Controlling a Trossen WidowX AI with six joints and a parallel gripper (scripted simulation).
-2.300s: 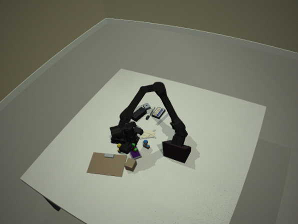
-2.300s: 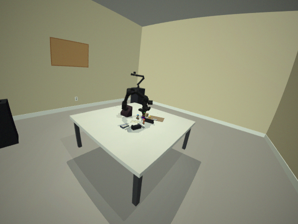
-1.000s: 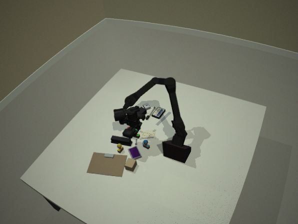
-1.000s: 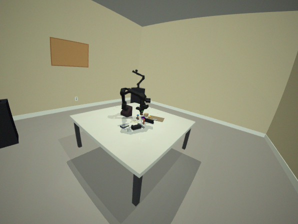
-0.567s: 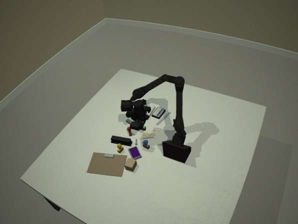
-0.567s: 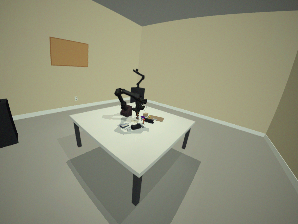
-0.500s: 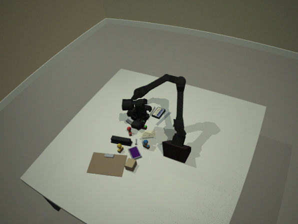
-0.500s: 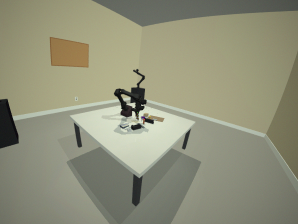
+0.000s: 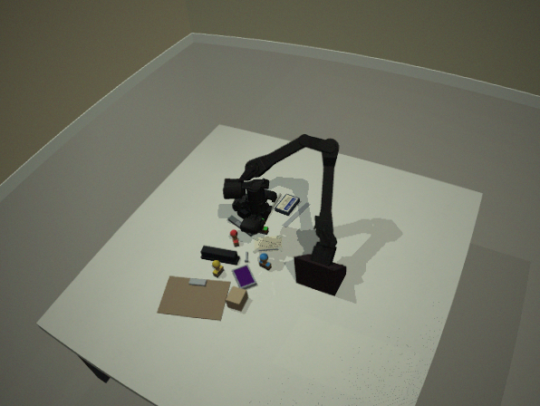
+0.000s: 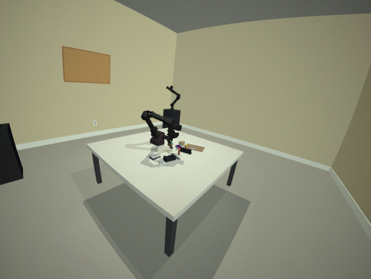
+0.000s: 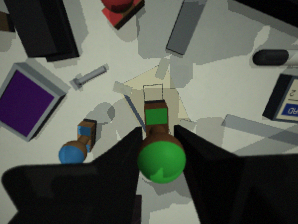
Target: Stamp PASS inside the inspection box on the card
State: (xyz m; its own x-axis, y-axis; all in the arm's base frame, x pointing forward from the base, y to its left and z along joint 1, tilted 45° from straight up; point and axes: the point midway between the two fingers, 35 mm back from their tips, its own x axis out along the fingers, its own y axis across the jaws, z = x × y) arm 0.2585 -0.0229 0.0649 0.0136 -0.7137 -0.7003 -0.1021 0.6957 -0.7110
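Right now the cream card is 9 cm below my gripper tip and 1 cm behind it. Also, from my gripper tip: blue-knobbed stamp 9 cm to the left, 7 cm below, 5 cm behind; green-knobbed stamp right at my gripper tip; bolt 9 cm to the left, 8 cm below, 2 cm ahead.
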